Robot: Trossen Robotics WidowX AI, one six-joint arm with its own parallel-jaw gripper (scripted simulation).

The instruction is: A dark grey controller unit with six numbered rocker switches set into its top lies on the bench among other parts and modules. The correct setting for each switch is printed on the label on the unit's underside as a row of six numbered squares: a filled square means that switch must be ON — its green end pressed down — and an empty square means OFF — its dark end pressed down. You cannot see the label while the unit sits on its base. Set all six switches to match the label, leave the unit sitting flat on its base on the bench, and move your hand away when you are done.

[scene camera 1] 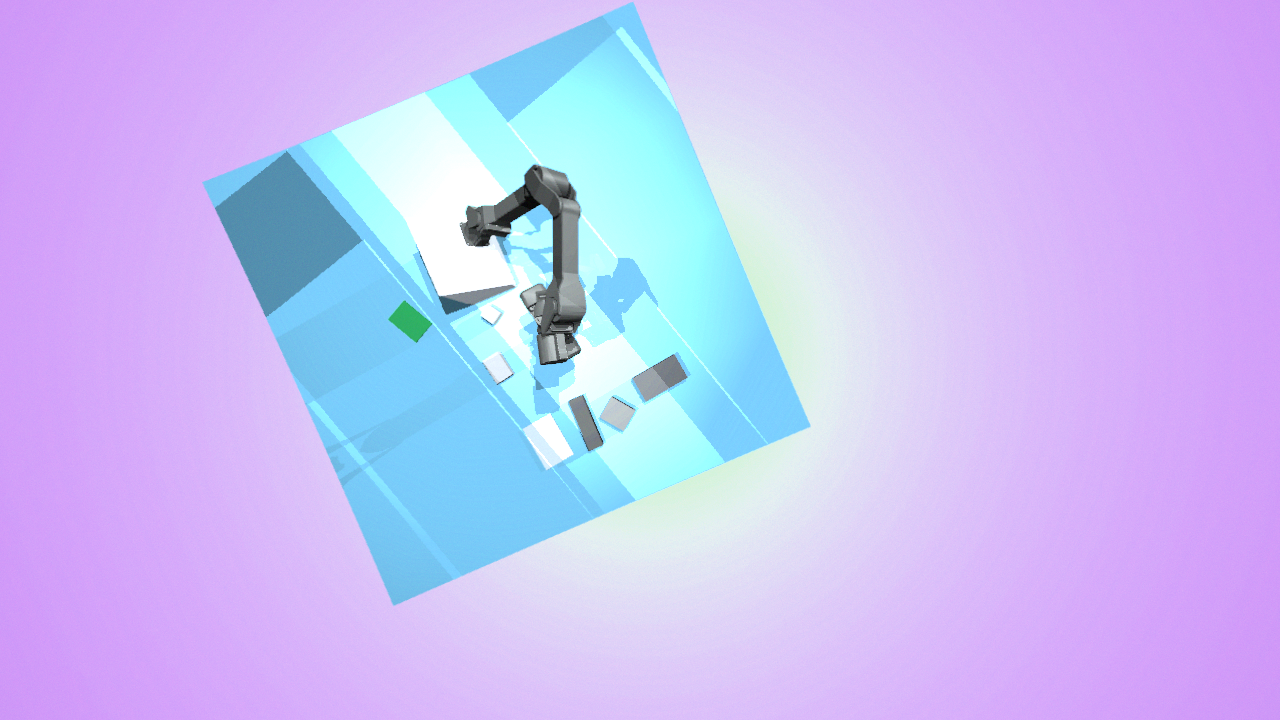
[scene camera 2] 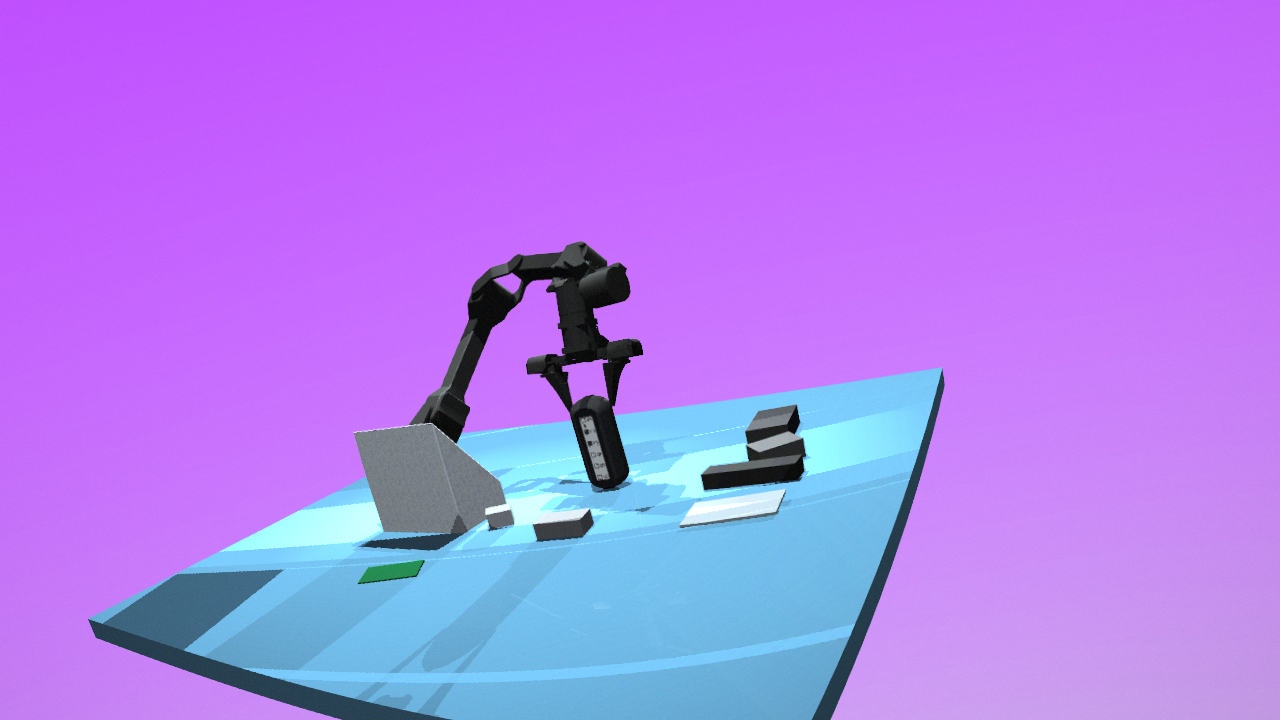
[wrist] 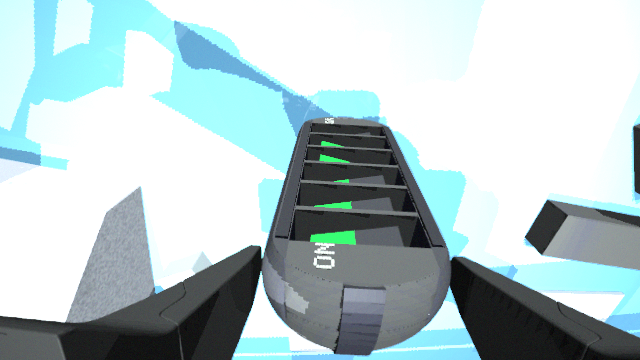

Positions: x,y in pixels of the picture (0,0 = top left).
white flat plate: scene camera 1; scene camera 2 763,504; wrist
flat green tile: scene camera 1; scene camera 2; not seen in the wrist view (out of frame)
same spot on flat green tile: (scene camera 1: 406,318) = (scene camera 2: 383,572)
same spot on white flat plate: (wrist: 599,304) = (scene camera 1: 565,450)
